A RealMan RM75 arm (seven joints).
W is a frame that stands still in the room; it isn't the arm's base.
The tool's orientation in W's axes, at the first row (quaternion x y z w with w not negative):
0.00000 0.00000 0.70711 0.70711
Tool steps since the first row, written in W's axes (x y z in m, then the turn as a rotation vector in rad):
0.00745 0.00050 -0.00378 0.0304 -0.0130 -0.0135
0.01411 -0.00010 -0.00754 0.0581 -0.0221 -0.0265
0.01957 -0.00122 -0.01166 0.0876 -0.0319 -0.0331
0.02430 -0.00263 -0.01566 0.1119 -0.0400 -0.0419
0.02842 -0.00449 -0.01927 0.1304 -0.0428 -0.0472
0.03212 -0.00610 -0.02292 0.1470 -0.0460 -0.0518
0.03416 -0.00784 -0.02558 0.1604 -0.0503 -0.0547
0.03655 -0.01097 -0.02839 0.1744 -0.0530 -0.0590
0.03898 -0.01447 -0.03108 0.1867 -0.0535 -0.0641
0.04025 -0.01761 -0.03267 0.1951 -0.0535 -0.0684
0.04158 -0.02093 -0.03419 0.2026 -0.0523 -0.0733
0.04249 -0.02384 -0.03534 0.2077 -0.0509 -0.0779
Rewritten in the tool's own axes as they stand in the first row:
0.00050 -0.00745 -0.00378 -0.0130 -0.0304 -0.0135
-0.00010 -0.01411 -0.00754 -0.0221 -0.0581 -0.0265
-0.00122 -0.01957 -0.01166 -0.0319 -0.0876 -0.0331
-0.00263 -0.02430 -0.01566 -0.0400 -0.1119 -0.0419
-0.00449 -0.02842 -0.01927 -0.0428 -0.1304 -0.0472
-0.00610 -0.03212 -0.02292 -0.0460 -0.1470 -0.0518
-0.00784 -0.03416 -0.02558 -0.0503 -0.1604 -0.0547
-0.01097 -0.03655 -0.02839 -0.0530 -0.1744 -0.0590
-0.01447 -0.03898 -0.03108 -0.0535 -0.1867 -0.0641
-0.01761 -0.04025 -0.03267 -0.0535 -0.1951 -0.0684
-0.02093 -0.04158 -0.03419 -0.0523 -0.2026 -0.0733
-0.02384 -0.04249 -0.03534 -0.0509 -0.2077 -0.0779

